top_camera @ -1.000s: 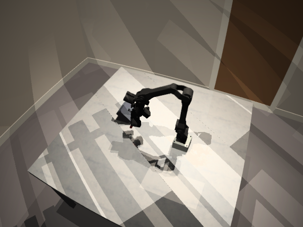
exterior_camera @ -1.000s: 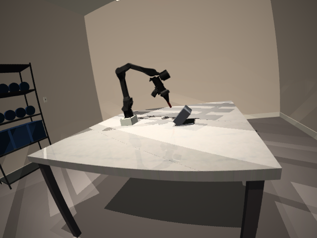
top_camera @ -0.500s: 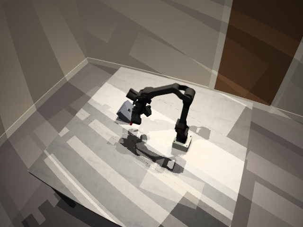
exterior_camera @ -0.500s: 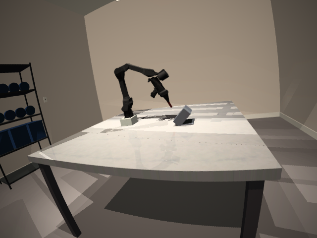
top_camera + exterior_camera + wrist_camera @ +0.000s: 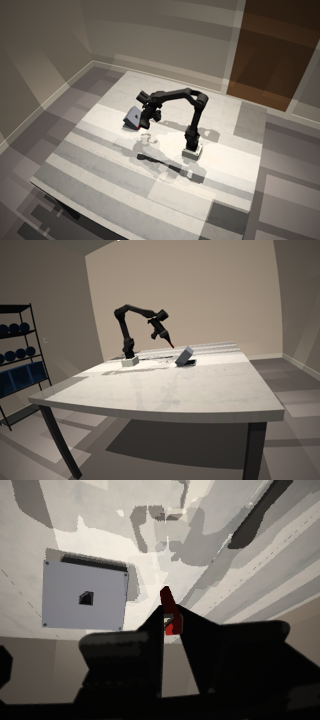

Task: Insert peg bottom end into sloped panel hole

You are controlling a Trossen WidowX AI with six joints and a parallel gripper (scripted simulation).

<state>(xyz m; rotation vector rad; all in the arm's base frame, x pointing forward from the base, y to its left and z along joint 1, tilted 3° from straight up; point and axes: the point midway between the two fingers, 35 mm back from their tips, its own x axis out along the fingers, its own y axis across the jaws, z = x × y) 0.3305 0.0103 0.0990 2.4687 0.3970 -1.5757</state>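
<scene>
My gripper tip is now 110 mm to the left of the grey sloped panel, 110 mm short of it and 90 mm above it. Also, from my gripper tip: red peg 10 mm behind, 10 mm above.
</scene>
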